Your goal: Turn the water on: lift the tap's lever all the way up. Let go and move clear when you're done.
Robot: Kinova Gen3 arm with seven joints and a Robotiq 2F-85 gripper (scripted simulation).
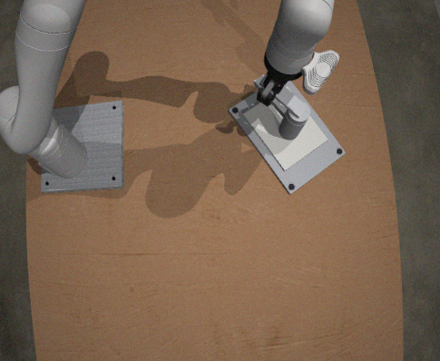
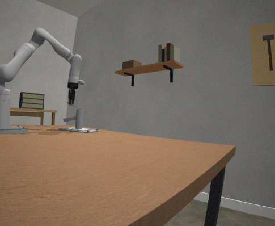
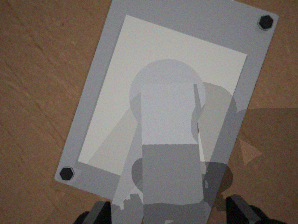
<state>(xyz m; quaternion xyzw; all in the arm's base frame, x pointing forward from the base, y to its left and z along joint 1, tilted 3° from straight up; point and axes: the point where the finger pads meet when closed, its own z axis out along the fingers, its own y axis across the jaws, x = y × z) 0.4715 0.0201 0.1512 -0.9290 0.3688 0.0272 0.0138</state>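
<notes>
Now: the flat lever 2 cm to the right of my hand, 2 cm below it and 1 cm ahead of it. From my hand the other things lie so: tap (8 cm below, 3 cm to the right, 3 cm ahead).
</notes>
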